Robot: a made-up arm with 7 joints. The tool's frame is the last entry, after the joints.
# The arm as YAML. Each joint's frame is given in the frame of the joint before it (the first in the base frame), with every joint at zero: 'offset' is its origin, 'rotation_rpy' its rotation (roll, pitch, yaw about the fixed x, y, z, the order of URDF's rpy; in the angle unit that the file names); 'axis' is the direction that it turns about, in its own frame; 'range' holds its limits. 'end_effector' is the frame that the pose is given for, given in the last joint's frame.
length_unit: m
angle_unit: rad
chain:
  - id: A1
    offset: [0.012, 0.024, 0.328]
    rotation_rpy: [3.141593, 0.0, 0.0]
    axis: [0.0, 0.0, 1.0]
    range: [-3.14, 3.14]
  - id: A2
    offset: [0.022, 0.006, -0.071]
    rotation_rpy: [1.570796, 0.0, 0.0]
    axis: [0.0, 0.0, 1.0]
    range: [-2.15, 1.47]
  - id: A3
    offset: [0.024, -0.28, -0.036]
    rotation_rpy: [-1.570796, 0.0, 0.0]
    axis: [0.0, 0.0, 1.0]
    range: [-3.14, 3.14]
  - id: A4
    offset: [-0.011, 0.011, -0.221]
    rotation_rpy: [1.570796, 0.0, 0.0]
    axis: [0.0, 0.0, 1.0]
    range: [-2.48, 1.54]
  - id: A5
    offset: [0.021, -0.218, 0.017]
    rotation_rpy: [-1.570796, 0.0, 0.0]
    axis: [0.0, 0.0, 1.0]
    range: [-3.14, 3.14]
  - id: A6
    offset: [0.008, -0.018, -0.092]
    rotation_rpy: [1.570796, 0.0, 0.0]
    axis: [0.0, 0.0, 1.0]
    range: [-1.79, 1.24]
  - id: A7
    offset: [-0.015, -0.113, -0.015]
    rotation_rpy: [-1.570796, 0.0, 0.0]
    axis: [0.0, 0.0, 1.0]
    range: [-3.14, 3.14]
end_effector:
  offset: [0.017, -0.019, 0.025]
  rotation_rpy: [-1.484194, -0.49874, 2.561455]
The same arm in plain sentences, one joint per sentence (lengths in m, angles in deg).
The arm has seven revolute joints in a row. What follows holds with every joint at zero, and every direction is one of the base frame's.
Joint 1 sits 0.012 m along +x and 0.024 m along +y and 0.328 m along +z from the base frame's origin and rotates about -z, from -179.91 to 179.91 deg.
Joint 2 sits 0.022 m along +x and 0.006 m along -y and 0.071 m along +z from joint 1 and rotates about +y, from -123.19 to 84.22 deg.
Joint 3 sits 0.024 m along +x and 0.036 m along -y and 0.28 m along +z from joint 2 and rotates about -z, from -179.91 to 179.91 deg.
Joint 4 sits 0.011 m along -x and 0.011 m along -y and 0.221 m along +z from joint 3 and rotates about +y, from -142.09 to 88.24 deg.
Joint 5 sits 0.021 m along +x and 0.017 m along +y and 0.218 m along +z from joint 4 and rotates about -z, from -179.91 to 179.91 deg.
Joint 6 sits 0.008 m along +x and 0.018 m along +y and 0.092 m along +z from joint 5 and rotates about +y, from -102.56 to 71.05 deg.
Joint 7 sits 0.015 m along -x and 0.015 m along -y and 0.113 m along +z from joint 6 and rotates about -z, from -179.91 to 179.91 deg.
The tool frame, which is the frame that the pose is given for, sits 0.017 m along +x and 0.019 m along +y and 0.025 m along -z from joint 7; its axes are the base frame's turned by roll 94.96, pitch 28.58 and yaw -146.76 deg (as in URDF: about the fixed x, then y, then z).

